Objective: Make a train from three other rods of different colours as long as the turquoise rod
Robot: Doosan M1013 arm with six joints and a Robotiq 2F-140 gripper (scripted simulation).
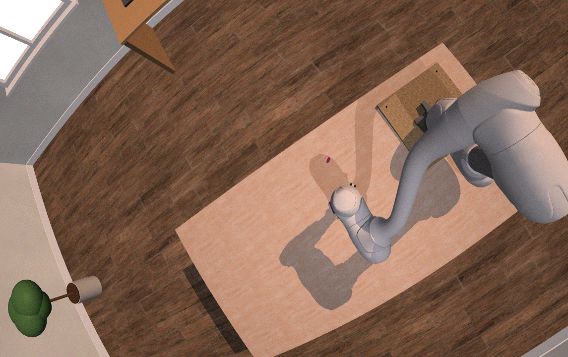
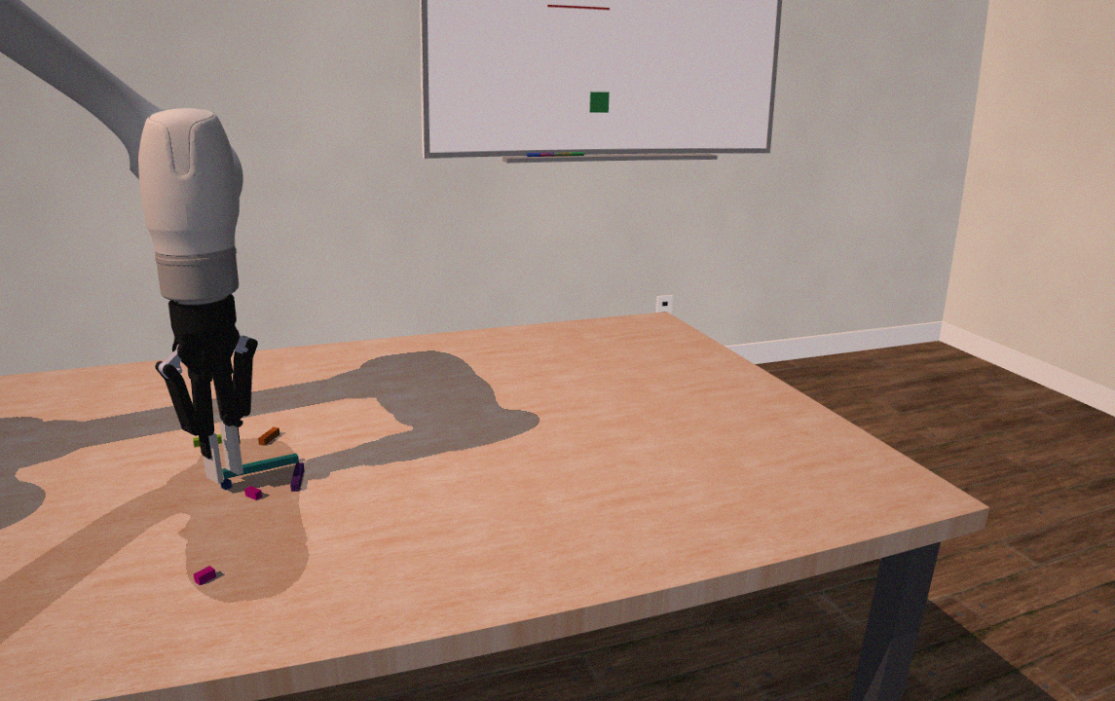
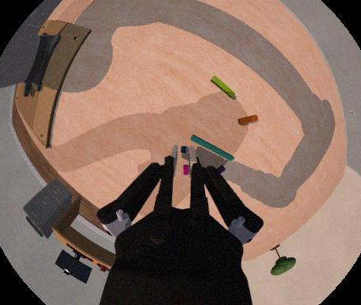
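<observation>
Now: hand 5 cm above the blue rod. From my hand the other things lie so: purple rod (9 cm ahead, 1 cm to the right, 5 cm below); then turquoise rod (5 cm ahead, 4 cm to the left, 5 cm below); then lime rod (1 cm behind, 14 cm to the left, 5 cm below).
</observation>
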